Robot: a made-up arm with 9 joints.
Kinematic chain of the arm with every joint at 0, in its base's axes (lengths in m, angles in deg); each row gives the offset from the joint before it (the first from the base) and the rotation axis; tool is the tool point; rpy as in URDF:
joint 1: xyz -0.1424 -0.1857 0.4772 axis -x
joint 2: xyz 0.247 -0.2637 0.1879 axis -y
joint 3: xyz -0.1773 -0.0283 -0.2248 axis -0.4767 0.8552 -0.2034
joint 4: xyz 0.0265 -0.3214 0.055 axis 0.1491 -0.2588 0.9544
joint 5: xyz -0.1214 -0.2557 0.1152 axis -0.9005 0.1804 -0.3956
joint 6: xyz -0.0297 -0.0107 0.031 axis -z
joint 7: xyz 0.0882 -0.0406 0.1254 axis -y
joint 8: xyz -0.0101 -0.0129 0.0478 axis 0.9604 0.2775 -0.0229
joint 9: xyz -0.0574 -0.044 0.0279 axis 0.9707 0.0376 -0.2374
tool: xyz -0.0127 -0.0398 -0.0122 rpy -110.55 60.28 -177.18
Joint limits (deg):
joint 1: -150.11..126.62
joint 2: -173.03..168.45
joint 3: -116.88..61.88
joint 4: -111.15..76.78
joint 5: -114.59..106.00
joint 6: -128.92..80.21
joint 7: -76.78..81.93
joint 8: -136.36..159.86
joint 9: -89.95..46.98
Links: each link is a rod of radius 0.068 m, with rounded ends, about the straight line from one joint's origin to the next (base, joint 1, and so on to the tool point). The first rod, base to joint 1, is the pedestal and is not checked.
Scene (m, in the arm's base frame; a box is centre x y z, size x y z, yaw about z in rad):
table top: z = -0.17
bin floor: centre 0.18 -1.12 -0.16 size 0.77 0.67 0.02 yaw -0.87
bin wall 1: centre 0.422 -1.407 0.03 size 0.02 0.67 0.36 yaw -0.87
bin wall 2: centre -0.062 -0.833 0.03 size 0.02 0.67 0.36 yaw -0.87
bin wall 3: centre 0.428 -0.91 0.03 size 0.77 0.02 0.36 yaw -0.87
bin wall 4: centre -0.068 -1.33 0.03 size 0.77 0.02 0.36 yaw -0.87
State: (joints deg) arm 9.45 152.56 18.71 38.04 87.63 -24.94 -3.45 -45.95 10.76
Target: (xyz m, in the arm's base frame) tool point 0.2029 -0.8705 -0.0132
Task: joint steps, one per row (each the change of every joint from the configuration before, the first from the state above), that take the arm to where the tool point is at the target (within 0.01 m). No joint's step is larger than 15 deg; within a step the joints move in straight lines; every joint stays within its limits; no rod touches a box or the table.
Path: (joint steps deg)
1: -14.46 -0.03 -7.19 0.40 -9.70 3.21 3.80 1.29 0.60
2: -14.46 -0.02 -7.18 0.40 -9.69 3.20 3.79 1.29 0.60
3: -14.46 -0.03 -7.19 0.40 -9.70 3.21 3.80 1.28 0.60

